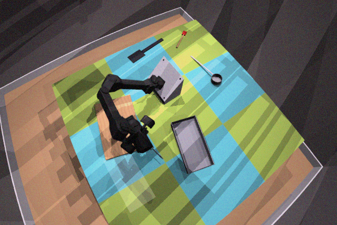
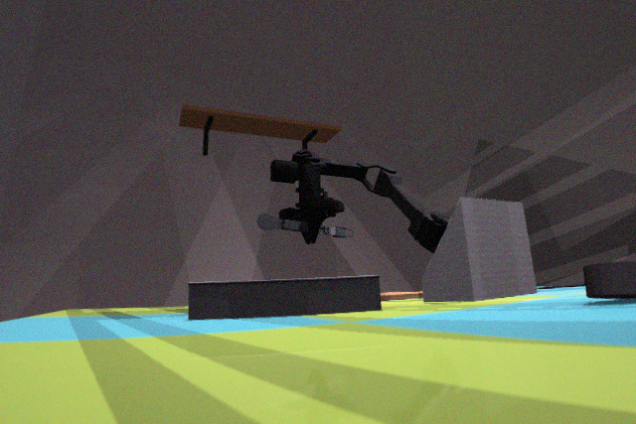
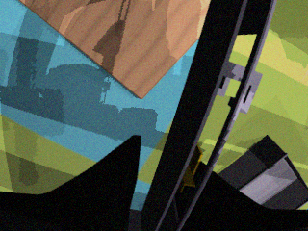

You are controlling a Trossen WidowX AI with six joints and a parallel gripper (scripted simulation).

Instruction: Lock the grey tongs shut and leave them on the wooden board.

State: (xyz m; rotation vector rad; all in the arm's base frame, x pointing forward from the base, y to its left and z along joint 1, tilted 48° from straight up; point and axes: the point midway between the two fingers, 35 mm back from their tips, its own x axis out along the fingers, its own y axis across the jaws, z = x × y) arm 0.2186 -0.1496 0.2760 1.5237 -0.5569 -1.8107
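Now: the wooden board 18 cm behind my gripper tip, 14 cm below it and 5 cm to the right of it. Round my gripper tip: dark roasting tin: 21 cm to the left, 19 cm ahead, 12 cm below; yellow lock piece: 4 cm above, 2 cm behind; black spatula: 54 cm behind, 43 cm to the left, 15 cm below.
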